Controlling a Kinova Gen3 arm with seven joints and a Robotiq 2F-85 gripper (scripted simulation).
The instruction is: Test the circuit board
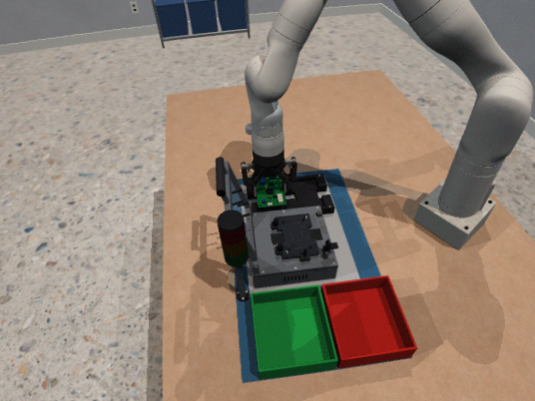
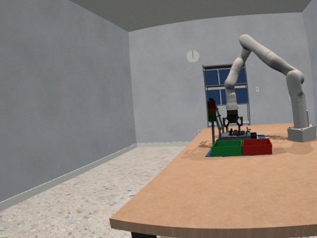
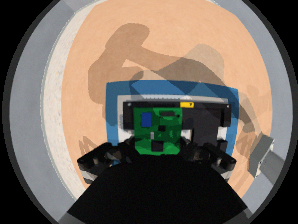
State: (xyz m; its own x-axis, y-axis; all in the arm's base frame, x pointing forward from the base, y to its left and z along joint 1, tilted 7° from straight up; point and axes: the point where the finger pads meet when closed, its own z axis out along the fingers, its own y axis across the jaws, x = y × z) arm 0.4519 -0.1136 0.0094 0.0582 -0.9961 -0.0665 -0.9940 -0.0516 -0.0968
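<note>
Now: the tester lid 7 cm ahead of my hand, 17 cm to the left of it and 13 cm above it. Also, from my hand: red bin: 17 cm behind, 36 cm to the left, 4 cm below; then green circuit board: right at my hand; then green bin: 2 cm behind, 37 cm to the left, 4 cm below.
</note>
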